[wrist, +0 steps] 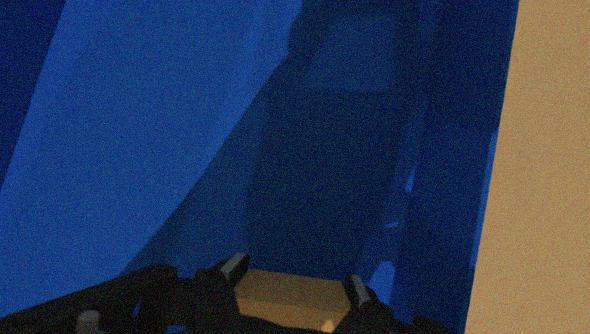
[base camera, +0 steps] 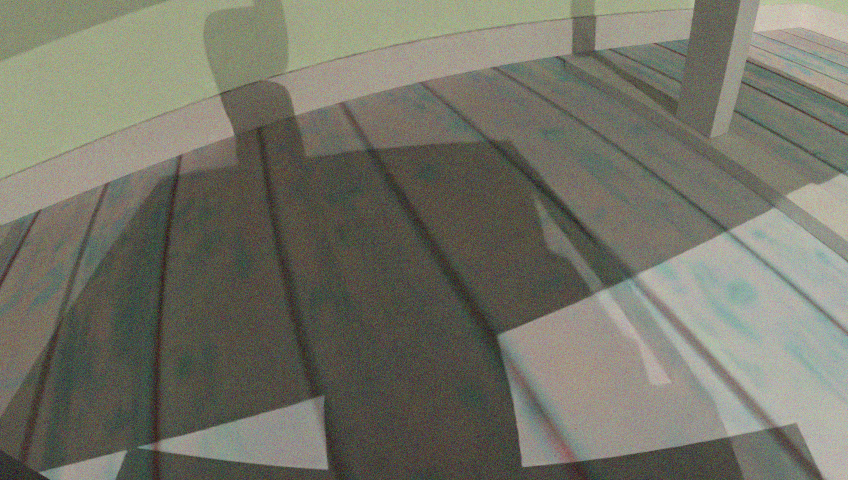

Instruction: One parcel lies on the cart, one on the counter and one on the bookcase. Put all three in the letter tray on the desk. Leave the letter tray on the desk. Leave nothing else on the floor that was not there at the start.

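Places are measured from the arm's base along level axes (x back, y up, z left), in metres.
Pixels of known places: gripper, fingertip midpoint: (wrist: 294,281).
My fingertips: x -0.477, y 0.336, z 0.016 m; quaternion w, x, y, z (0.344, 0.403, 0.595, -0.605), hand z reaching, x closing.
Note:
Ahead of a thing's pixels: the offset from my fingertips to its middle. "spot": to the spot under its first point. Level surfaces: height alone.
My gripper (wrist: 294,281) is shut on a tan-brown box-shaped parcel @[spot: dz +0.001, dx -0.001, dy +0.029 m] (wrist: 293,296) at the bottom of the wrist view. The blue letter tray @[dz +0.080, dx -0.020, dy +0.022 m] (wrist: 457,150) fills most of that view behind and beyond the parcel, partly in bright light and partly in dark shadow. The gripper and parcel are over the tray's inside; the gap to its bottom cannot be judged. The desk top @[dy -0.013 m] (wrist: 545,150) shows as a plain tan surface along the right, outside the tray's wall. The other two parcels cannot be made out. The cart, counter and bookcase do not show in either view.
In the base camera view, a square pale grey leg @[spot: dz -0.410, dx -0.228, dy -0.604 m] (base camera: 711,71) stands on the plank floor @[dy -0.732 m] (base camera: 595,208) at the upper right. A green wall (base camera: 368,29) with a pale skirting board (base camera: 476,53) runs across the back. Large shadows and bright patches lie over the planks.

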